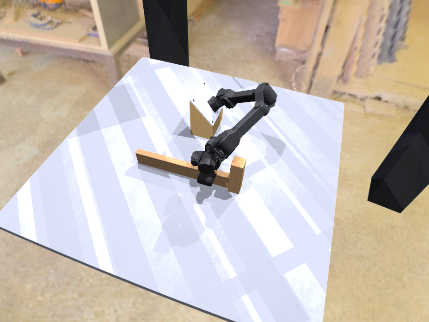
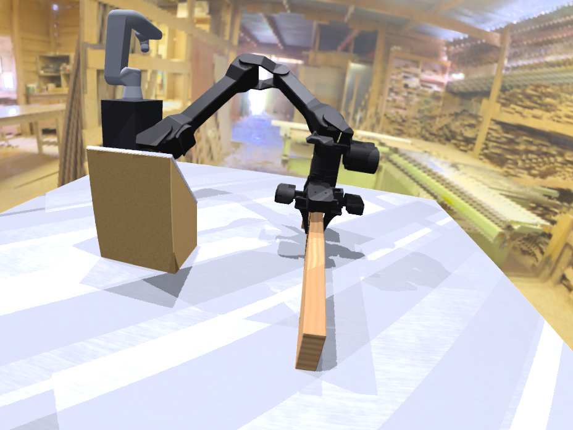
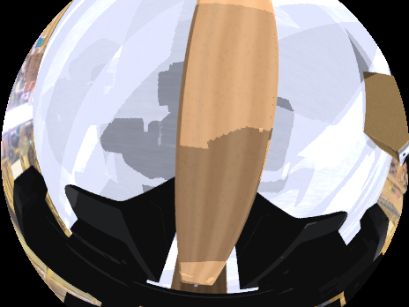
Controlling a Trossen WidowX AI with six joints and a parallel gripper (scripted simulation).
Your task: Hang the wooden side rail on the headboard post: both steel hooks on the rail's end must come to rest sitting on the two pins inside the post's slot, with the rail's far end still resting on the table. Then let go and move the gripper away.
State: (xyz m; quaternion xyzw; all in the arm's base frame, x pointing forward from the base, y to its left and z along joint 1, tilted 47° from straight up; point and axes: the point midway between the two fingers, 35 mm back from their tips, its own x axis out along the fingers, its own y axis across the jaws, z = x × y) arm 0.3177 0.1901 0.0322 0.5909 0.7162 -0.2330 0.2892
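My gripper tip is 10 cm to the right of the headboard post, 5 cm below it and 2 cm past it.
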